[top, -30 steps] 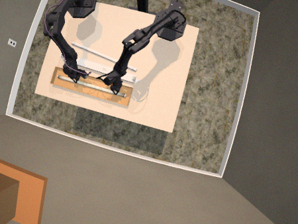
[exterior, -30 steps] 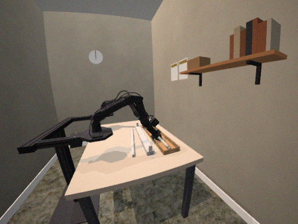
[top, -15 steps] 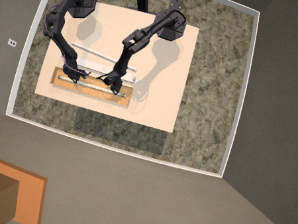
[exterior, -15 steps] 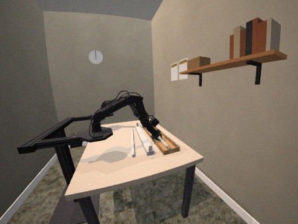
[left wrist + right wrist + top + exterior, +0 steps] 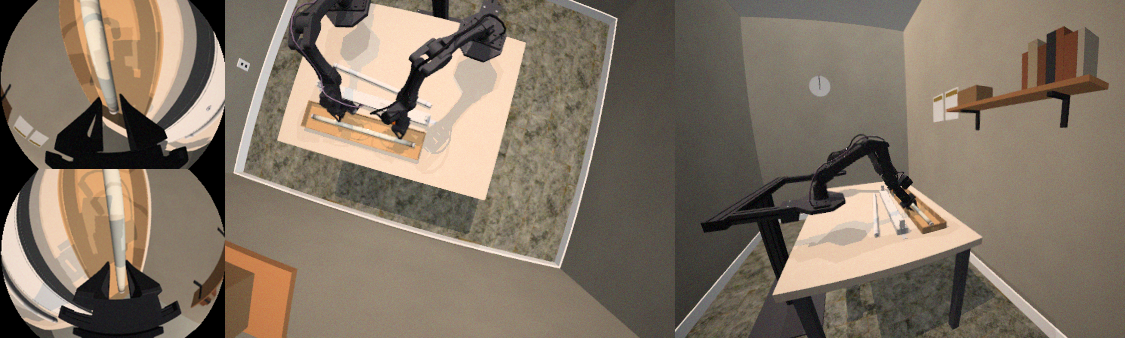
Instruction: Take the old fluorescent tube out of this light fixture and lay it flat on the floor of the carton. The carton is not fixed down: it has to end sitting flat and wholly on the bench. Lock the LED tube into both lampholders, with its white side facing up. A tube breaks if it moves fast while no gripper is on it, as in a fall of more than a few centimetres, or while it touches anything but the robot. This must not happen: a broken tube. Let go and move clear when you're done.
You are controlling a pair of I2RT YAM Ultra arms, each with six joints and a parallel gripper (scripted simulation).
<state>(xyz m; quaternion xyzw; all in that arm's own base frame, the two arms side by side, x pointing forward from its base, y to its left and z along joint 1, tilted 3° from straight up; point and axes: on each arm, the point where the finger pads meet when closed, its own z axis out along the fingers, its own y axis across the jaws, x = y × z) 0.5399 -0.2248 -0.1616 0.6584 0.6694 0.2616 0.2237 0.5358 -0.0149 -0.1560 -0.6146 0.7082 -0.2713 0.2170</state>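
My right hand is 240 mm past the LED tube, 140 mm to the right of it and 30 mm above it. Round my right hand: carton: 120 mm to the left, 20 mm below, 20 mm ahead; light fixture: 140 mm to the left, 130 mm behind, 10 mm above; old fluorescent tube: 120 mm to the left, 30 mm ahead, 20 mm below.
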